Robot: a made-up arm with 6 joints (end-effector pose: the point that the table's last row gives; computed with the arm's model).
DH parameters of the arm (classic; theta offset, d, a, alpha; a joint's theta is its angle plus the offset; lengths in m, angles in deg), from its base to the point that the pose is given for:
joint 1: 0 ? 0 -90
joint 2: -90 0 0.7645 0
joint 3: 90 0.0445 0 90
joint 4: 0 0.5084 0 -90
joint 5: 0 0 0 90
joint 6: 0 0.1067 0 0
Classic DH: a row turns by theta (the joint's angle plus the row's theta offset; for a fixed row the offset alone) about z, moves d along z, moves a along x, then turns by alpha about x.
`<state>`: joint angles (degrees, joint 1 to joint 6).
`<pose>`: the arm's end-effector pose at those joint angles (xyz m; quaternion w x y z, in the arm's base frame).
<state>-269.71 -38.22 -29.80 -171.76 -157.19 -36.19</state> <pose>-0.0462 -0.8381 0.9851 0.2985 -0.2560 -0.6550 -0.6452</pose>
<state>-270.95 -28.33 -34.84 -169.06 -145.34 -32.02</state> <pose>-0.0678 -0.7102 1.1090 0.3376 -0.2413 -0.6150 -0.6705</pose>
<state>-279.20 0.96 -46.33 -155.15 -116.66 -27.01</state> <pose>-0.1241 -0.2373 1.3425 0.3890 -0.1636 -0.5851 -0.6926</pose>
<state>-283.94 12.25 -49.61 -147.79 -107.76 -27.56</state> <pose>-0.1098 -0.0327 1.3705 0.3982 -0.1344 -0.5989 -0.6817</pose>
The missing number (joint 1, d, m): 0.193
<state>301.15 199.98 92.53 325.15 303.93 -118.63</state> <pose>-0.3395 0.7456 -0.3752 0.2880 -0.4448 0.7140 0.4576</pose>
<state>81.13 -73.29 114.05 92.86 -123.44 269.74</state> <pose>-0.0232 -0.4370 0.7505 0.5238 0.5078 0.6815 0.0581</pose>
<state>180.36 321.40 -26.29 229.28 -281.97 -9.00</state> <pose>0.9860 0.0408 0.9539 0.3194 -0.1179 0.8550 0.3912</pose>
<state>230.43 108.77 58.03 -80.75 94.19 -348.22</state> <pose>-0.5700 -0.5947 -0.5443 0.7026 -0.4198 -0.5537 -0.1539</pose>
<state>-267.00 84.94 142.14 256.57 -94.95 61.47</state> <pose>-0.1675 0.3709 -0.0614 0.6684 0.3996 -0.4756 -0.4091</pose>
